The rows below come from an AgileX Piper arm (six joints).
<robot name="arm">
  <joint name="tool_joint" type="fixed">
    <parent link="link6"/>
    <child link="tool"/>
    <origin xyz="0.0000 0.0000 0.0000" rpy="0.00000 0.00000 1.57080"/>
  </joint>
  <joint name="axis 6" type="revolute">
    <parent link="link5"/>
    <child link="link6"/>
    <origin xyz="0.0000 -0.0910 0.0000" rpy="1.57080 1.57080 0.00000"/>
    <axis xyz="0 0 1"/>
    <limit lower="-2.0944" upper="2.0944"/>
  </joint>
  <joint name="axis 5" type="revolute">
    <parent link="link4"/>
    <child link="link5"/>
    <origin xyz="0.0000 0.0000 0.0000" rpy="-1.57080 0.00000 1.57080"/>
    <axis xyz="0 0 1"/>
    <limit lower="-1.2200" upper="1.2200"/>
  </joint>
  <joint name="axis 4" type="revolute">
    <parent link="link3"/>
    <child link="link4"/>
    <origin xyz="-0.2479 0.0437 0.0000" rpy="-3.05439 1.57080 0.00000"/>
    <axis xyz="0 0 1"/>
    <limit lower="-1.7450" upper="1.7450"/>
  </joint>
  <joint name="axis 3" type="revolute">
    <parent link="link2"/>
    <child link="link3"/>
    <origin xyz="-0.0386 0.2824 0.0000" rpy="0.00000 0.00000 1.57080"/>
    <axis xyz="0 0 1"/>
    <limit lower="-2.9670" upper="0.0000"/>
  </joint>
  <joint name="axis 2" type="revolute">
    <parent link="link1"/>
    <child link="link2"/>
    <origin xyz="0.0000 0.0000 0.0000" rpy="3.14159 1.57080 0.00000"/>
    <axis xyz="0 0 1"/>
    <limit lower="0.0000" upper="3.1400"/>
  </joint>
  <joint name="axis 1" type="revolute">
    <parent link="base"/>
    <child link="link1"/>
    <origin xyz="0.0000 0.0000 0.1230" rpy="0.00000 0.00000 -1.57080"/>
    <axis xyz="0 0 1"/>
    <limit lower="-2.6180" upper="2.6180"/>
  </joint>
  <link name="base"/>
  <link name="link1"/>
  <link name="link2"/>
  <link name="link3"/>
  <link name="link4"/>
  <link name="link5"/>
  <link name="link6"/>
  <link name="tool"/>
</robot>
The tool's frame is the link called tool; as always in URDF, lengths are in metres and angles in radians.
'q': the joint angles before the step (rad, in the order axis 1, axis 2, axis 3, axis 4, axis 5, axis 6). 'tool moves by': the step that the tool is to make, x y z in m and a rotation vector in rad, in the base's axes. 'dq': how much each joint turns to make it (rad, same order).
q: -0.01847, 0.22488, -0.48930, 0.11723, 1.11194, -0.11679
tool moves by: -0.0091, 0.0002, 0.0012, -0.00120, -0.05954, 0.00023
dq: -0.00043, -0.06161, 0.00017, 0.00038, 0.00194, -0.00047
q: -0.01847, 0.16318, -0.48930, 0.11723, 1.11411, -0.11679
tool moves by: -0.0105, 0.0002, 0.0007, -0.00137, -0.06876, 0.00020
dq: 0.00004, -0.07081, 0.00019, -0.00004, 0.00185, 0.00003
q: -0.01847, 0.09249, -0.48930, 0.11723, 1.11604, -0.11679
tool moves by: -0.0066, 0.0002, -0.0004, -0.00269, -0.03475, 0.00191
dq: -0.00058, -0.04215, 0.00002, 0.00053, 0.00766, -0.00254
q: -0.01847, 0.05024, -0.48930, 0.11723, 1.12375, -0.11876
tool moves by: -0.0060, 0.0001, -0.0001, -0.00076, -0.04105, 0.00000
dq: 0.00013, -0.04094, 0.00006, -0.00011, -0.00019, 0.00010
